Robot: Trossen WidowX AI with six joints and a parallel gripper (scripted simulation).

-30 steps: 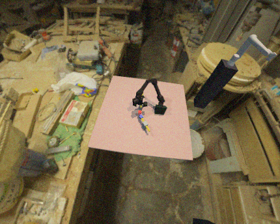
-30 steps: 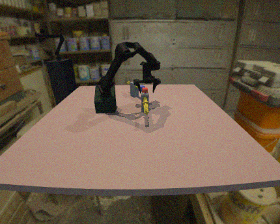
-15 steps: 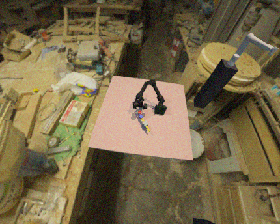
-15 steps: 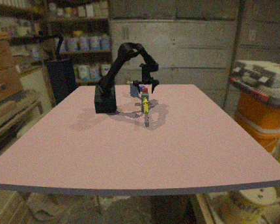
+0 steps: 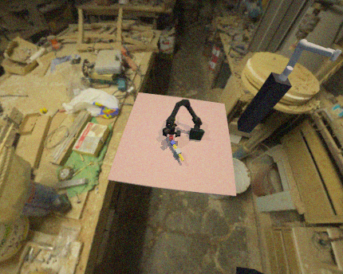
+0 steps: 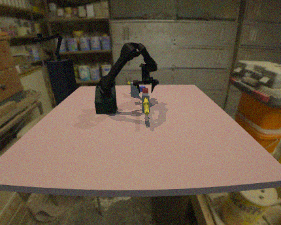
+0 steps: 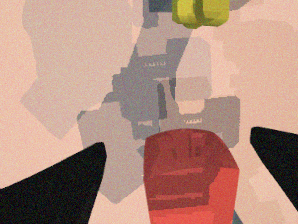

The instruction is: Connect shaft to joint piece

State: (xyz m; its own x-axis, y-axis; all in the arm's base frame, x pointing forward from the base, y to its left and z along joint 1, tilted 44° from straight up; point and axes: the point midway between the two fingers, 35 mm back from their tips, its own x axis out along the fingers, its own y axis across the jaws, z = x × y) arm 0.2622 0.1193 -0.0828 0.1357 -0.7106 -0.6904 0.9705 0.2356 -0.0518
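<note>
The red joint piece is 2 cm to the left of my gripper tip, 1 cm behind it and 1 cm above it.
</note>
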